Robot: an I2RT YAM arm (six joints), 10 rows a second.
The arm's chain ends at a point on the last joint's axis. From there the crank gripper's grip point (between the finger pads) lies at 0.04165 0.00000 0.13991 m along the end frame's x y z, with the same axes.
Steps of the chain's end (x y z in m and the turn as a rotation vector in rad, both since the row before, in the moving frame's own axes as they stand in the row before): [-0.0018, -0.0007, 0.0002, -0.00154, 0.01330, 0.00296]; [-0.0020, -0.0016, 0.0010, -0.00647, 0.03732, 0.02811]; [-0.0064, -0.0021, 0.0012, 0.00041, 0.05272, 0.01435]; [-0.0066, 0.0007, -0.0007, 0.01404, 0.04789, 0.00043]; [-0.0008, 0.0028, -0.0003, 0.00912, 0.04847, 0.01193]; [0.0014, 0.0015, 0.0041, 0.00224, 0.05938, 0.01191]
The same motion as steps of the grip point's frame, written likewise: [0.0001, -0.0004, -0.0004, -0.00154, 0.01330, 0.00296]; [0.0032, 0.0005, -0.0007, -0.00647, 0.03732, 0.02811]; [0.0009, -0.0015, -0.0012, 0.00041, 0.05272, 0.01435]; [0.0001, -0.0012, -0.0029, 0.01404, 0.04789, 0.00043]; [0.0059, 0.0021, -0.0025, 0.00912, 0.04847, 0.01193]; [0.0096, 0.0017, 0.0014, 0.00224, 0.05938, 0.01191]
